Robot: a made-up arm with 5 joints. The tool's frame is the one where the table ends. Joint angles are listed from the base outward.
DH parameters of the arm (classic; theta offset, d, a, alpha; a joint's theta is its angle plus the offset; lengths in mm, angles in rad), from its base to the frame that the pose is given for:
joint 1: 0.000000 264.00 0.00 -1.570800
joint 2: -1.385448 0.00 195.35 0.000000
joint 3: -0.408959 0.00 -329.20 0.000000
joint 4: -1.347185 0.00 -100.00 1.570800
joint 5: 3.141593 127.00 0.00 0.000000
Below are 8 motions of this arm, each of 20 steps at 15 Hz.
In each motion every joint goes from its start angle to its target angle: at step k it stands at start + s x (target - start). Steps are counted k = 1, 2, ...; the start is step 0. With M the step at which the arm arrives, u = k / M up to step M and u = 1 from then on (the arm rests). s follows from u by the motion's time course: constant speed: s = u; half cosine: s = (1 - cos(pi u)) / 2; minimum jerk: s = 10 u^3 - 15 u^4 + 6 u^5.
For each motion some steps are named. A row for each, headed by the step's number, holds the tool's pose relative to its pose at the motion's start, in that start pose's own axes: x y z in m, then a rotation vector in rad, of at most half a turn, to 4 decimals.
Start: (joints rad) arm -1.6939 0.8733 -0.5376 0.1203 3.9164
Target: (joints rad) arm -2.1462 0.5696 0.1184 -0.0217 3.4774
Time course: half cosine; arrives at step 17
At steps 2, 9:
2: 0.0028 -0.0061 0.0009 0.0001 0.0098 -0.0011
9: 0.0643 -0.0866 0.0110 -0.0266 0.1643 -0.0239

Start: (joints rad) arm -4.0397 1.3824 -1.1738 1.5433 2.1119
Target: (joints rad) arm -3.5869 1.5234 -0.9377 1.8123 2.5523
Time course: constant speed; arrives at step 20
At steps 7, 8, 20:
7: 0.0081 0.0136 0.0607 -0.0960 0.2550 0.1992
8: 0.0108 0.0156 0.0688 -0.1068 0.2921 0.2302
20: 0.0670 0.0412 0.1467 -0.1843 0.7418 0.6416

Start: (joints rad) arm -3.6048 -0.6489 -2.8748 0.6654 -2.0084
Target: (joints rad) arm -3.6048 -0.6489 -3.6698 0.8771 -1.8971
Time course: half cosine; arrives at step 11
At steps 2, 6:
2: -0.0078 0.0166 -0.0213 -0.0420 -0.0194 0.0088
6: -0.0429 0.0916 -0.1728 -0.3061 -0.1315 0.0630

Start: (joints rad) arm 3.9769 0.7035 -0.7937 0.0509 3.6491
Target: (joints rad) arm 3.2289 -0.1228 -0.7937 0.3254 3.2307
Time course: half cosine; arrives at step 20
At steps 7, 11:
7: -0.0824 -0.0497 -0.0768 -0.0442 -0.1451 0.0891
11: -0.1422 -0.1370 -0.1747 -0.0387 -0.3212 0.1860

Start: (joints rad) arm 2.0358 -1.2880 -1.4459 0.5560 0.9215
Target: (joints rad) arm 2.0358 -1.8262 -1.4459 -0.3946 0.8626
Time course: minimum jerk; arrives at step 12
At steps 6, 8, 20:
6: 0.0500 -0.0658 -0.2136 0.5863 0.4588 -0.0281
8: 0.0472 -0.0621 -0.3495 0.9202 0.7329 -0.0410
20: 0.0303 -0.0399 -0.4429 1.1590 0.9348 -0.0476

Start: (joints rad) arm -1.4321 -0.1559 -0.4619 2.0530 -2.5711
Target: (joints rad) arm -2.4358 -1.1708 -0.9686 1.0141 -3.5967
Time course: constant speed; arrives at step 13
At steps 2, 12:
2: -0.0017 -0.0365 -0.0676 -0.3152 -0.2773 -0.1047
12: 0.2757 -0.4283 -0.0835 -0.4640 -1.9668 0.5572

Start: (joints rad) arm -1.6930 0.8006 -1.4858 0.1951 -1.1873
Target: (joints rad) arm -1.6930 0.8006 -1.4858 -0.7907 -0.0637
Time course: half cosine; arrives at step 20
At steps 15, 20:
15: 0.0229 0.0569 -0.1169 -0.5675 0.6632 0.9001
20: 0.0229 0.0567 -0.1402 -0.6065 0.8397 1.0273

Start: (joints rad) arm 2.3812 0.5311 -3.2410 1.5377 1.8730
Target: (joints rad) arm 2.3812 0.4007 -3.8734 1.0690 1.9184
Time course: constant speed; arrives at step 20
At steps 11, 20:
11: -0.0024 -0.0076 -0.2304 0.6441 -0.2097 0.0240
20: 0.0218 0.0699 -0.4097 1.1672 -0.3931 0.0395

